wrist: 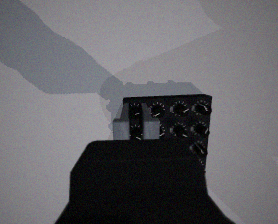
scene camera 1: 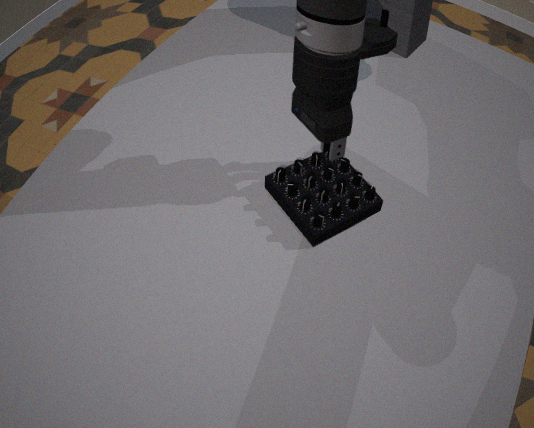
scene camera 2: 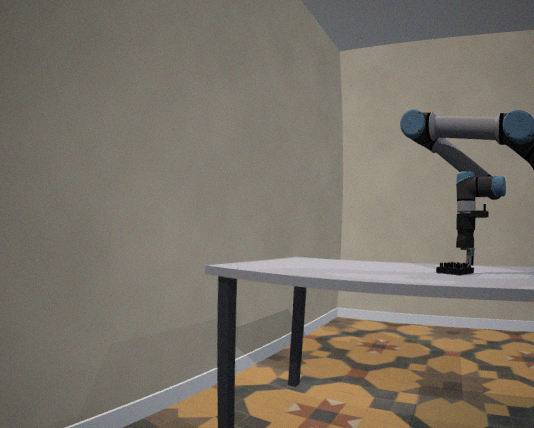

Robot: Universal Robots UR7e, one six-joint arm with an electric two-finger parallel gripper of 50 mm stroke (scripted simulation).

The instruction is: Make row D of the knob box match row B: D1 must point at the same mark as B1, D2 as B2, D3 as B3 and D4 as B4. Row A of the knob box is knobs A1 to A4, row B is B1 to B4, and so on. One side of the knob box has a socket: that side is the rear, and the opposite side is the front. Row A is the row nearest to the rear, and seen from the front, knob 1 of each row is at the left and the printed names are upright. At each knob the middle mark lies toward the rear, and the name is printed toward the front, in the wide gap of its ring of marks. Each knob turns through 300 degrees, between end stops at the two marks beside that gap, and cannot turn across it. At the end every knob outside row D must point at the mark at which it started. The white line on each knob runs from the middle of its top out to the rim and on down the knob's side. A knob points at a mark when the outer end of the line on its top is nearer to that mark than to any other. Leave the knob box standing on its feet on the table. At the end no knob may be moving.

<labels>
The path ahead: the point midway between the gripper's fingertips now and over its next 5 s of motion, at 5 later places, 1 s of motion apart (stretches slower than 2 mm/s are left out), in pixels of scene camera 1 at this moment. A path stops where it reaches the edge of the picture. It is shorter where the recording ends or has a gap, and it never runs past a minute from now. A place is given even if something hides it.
My gripper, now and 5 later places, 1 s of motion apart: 332, 152; 335, 132; 301, 133; 300, 144; 299, 158; 298, 166
</labels>
